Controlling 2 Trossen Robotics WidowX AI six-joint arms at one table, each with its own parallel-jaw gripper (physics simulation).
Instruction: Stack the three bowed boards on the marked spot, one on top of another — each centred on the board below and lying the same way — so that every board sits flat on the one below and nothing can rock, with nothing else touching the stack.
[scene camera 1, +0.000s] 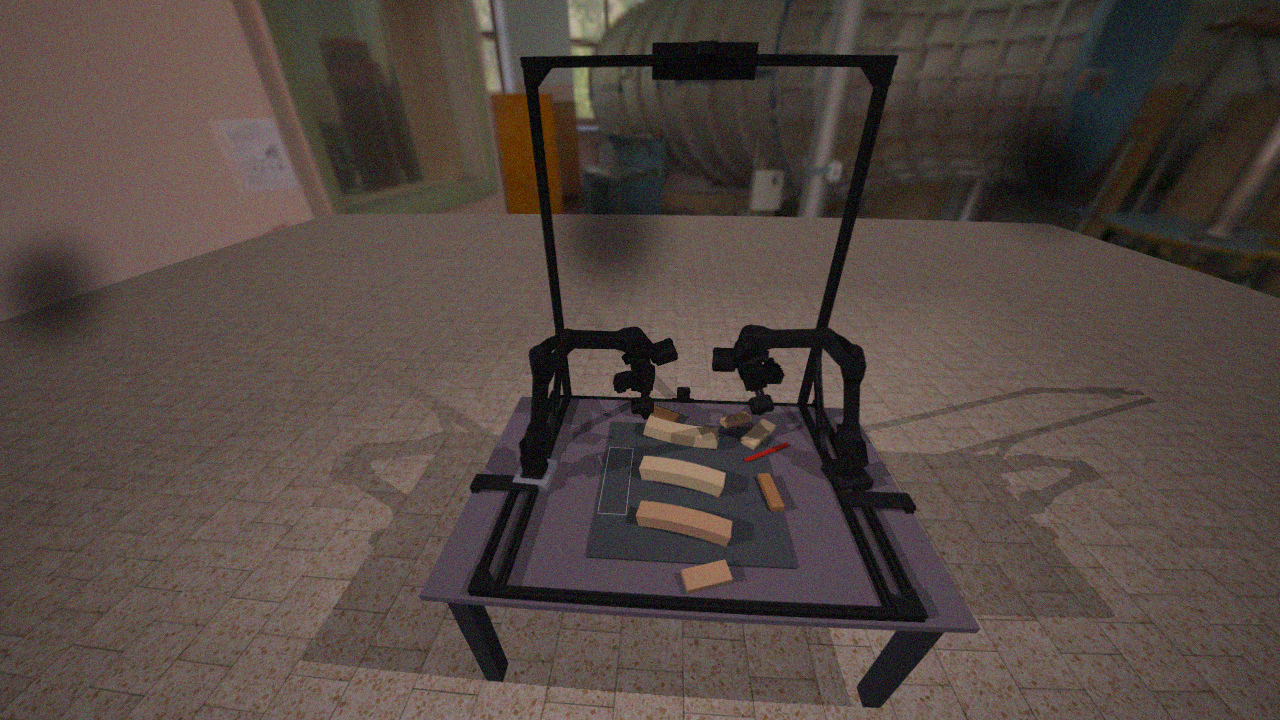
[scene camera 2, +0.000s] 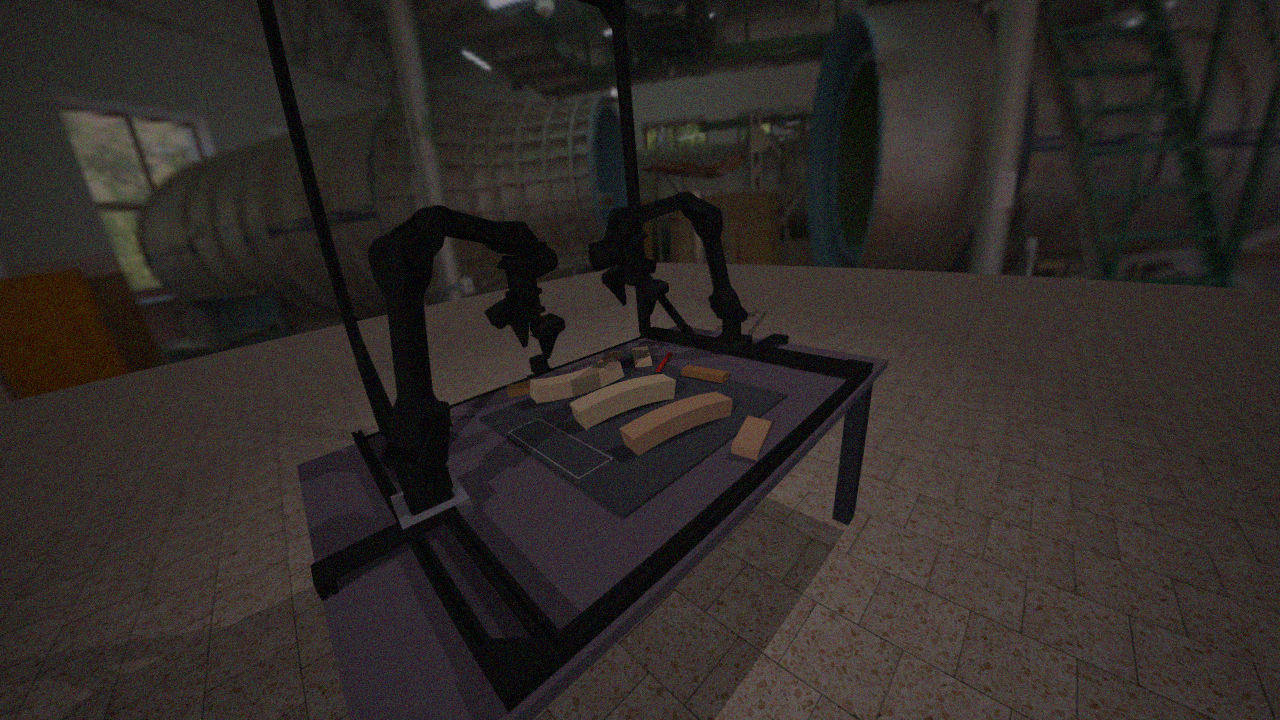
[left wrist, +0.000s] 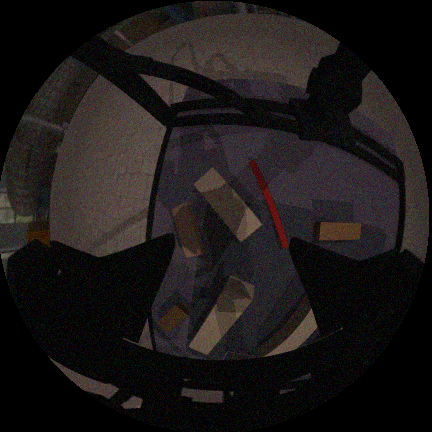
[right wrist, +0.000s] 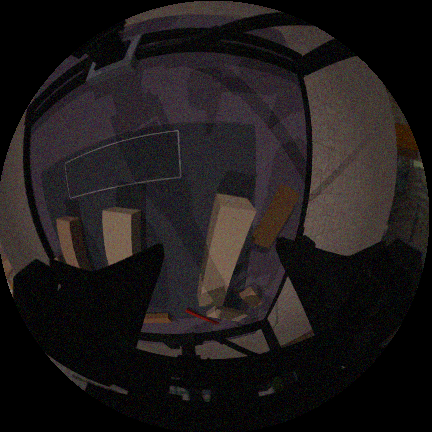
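Pixels of known places: left gripper, fingertip midpoint: (scene camera 2: 637, 309) (left wrist: 234, 242) (right wrist: 227, 357); right gripper, fingertip midpoint: (scene camera 2: 536, 352) (left wrist: 203, 381) (right wrist: 220, 247); left arm's base, link origin: (scene camera 1: 848, 470) (scene camera 2: 731, 338) (left wrist: 316, 114) (right wrist: 187, 343); right arm's base, link origin: (scene camera 1: 534, 470) (scene camera 2: 428, 496) (right wrist: 111, 53).
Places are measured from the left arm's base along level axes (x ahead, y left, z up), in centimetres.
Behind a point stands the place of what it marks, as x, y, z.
Note:
Three bowed wooden boards lie apart on the dark mat: the back board (scene camera 1: 680, 432) @[43.6, -24.3, 1.2] (scene camera 2: 572, 383) @[46.4, -24.6, 0.5] (left wrist: 220, 320) @[40.6, -24.5, 1.3] (right wrist: 227, 245) @[47.0, -28.0, 1.4], the middle board (scene camera 1: 682, 475) @[48.3, -5.9, 2.4] (scene camera 2: 622, 399) @[50.7, -7.1, 1.0] (right wrist: 118, 235) @[54.9, -12.9, 2.0] and the front, more orange board (scene camera 1: 683, 522) @[52.2, 8.3, 1.9] (scene camera 2: 675, 422) @[55.1, 7.4, 0.7] (right wrist: 70, 240) @[57.7, 0.8, 1.4]. The marked spot (scene camera 1: 605, 480) @[69.1, -13.2, -3.0] (scene camera 2: 575, 438) @[62.4, -11.2, -2.9] (right wrist: 179, 154) @[62.2, -25.6, -3.0] is a thin white outline at the mat's left, with no board in it. My right gripper (scene camera 1: 632, 395) @[54.1, -26.8, 10.8] (scene camera 2: 535, 351) @[54.1, -26.8, 10.8] (right wrist: 220, 247) @[54.1, -26.8, 10.8] is open and empty above the back board. My left gripper (scene camera 1: 762, 398) @[21.7, -19.6, 13.2] (scene camera 2: 635, 302) @[21.7, -19.6, 13.2] (left wrist: 234, 242) @[21.7, -19.6, 13.2] is open and empty above the loose blocks at the back right.
A pale block (scene camera 1: 758, 434) @[18.1, -21.0, -1.4] (left wrist: 227, 205) @[18.0, -22.0, -1.3], a brown block (scene camera 1: 735, 420) @[22.7, -29.0, -1.3] (left wrist: 187, 230) @[21.9, -30.2, -1.4] and a red stick (scene camera 1: 767, 452) @[18.1, -13.9, -2.6] (left wrist: 270, 205) @[18.6, -14.3, -2.4] lie back right. An orange block (scene camera 1: 769, 491) @[25.3, 1.5, -1.1] is right of the boards, another block (scene camera 1: 706, 575) @[50.2, 20.7, -1.4] in front. A brown block (scene camera 1: 664, 413) @[45.3, -37.9, -1.6] (right wrist: 275, 217) @[46.7, -38.7, -1.6] lies behind the back board.

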